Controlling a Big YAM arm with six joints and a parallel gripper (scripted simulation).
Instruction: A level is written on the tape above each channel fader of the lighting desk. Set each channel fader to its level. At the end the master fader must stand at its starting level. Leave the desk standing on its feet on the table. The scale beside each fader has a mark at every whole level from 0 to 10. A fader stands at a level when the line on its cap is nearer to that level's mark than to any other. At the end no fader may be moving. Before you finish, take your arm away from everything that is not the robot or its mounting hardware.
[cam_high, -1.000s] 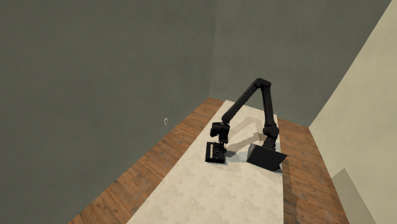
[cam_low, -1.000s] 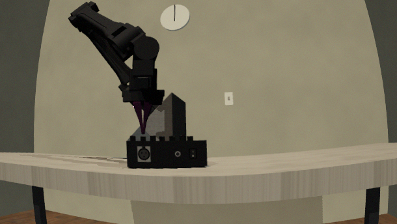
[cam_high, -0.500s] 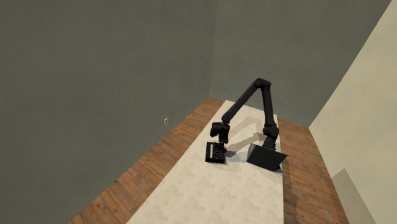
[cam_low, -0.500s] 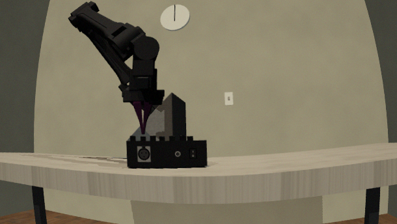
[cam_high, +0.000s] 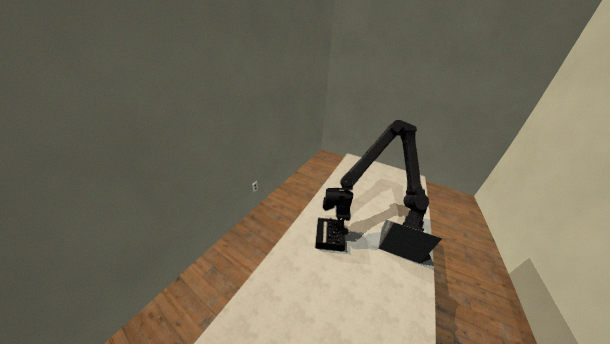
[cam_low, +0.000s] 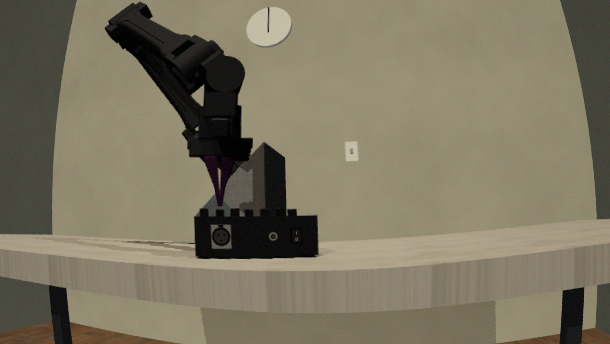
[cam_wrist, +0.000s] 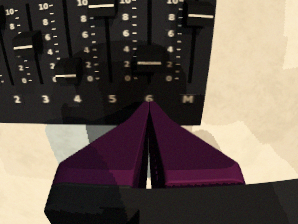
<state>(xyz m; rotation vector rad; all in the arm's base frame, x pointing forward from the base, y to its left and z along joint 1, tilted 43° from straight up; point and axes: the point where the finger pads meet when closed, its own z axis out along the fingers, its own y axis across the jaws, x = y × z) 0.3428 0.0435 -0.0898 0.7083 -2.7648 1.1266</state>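
Now: the channel 6 fader 2 cm ahead of my hand, 1 cm to the left of it and 2 cm below it. From my hand the other things lie so: master fader (6 cm ahead, 2 cm below); channel 5 fader (4 cm ahead, 4 cm to the left, 2 cm below); channel 4 fader (5 cm to the left, 2 cm below).
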